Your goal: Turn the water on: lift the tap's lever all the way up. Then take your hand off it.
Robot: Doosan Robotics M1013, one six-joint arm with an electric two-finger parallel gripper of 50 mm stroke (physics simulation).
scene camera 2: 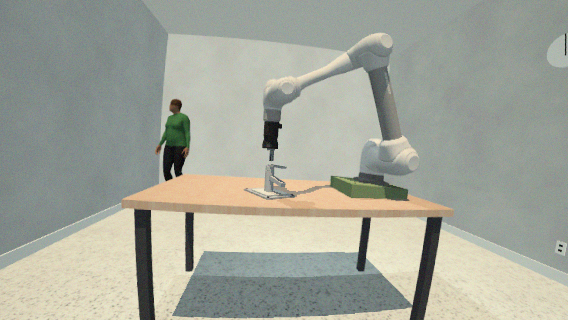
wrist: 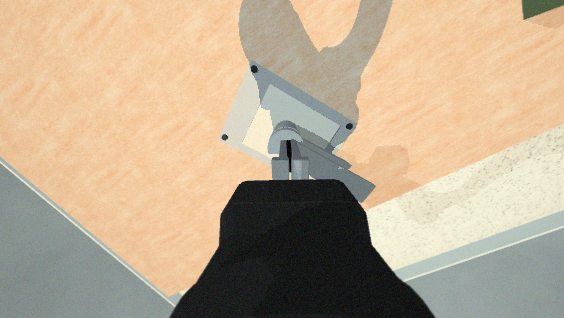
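Pixels of known places: gripper, fingertip midpoint: (scene camera 2: 271,161) (wrist: 288,150); arm's base, link origin: (scene camera 2: 370,182).
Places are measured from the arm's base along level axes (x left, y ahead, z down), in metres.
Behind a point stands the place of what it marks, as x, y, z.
The grey tap (scene camera 2: 268,179) @[0.262, 0.626, -0.014] (wrist: 285,131) @[0.220, 0.617, -0.083] stands upright on its pale square base plate (scene camera 2: 256,192) @[0.298, 0.679, 0.052] (wrist: 238,112) @[0.167, 0.699, 0.057] on the table. Its flat lever (scene camera 2: 280,167) @[0.333, 0.565, -0.087] (wrist: 359,185) @[0.316, 0.554, -0.092] sits on top of the body and points out to the right, roughly level, above the downward-sloping spout (scene camera 2: 278,183) @[0.328, 0.569, -0.007] (wrist: 336,161). My gripper (scene camera 2: 271,160) @[0.235, 0.620, -0.109] (wrist: 288,150) @[0.235, 0.620, -0.109] is shut and empty, pointing down. In the scene view its tips are a small gap above the top of the tap, over the lever's rear end. In the wrist view the fingers and black gripper body hide part of the tap.
The wooden table (scene camera 2: 200,192) @[0.349, 0.953, 0.064] (wrist: 125,100) @[0.058, 0.909, 0.064] carries the tap and my arm's green base block (scene camera 2: 367,190) @[0.199, 0.083, 0.020] (wrist: 542,7) @[0.205, 0.179, 0.043], which stands to the right in the scene view. A person in a green top (scene camera 2: 176,131) stands behind the table at the left.
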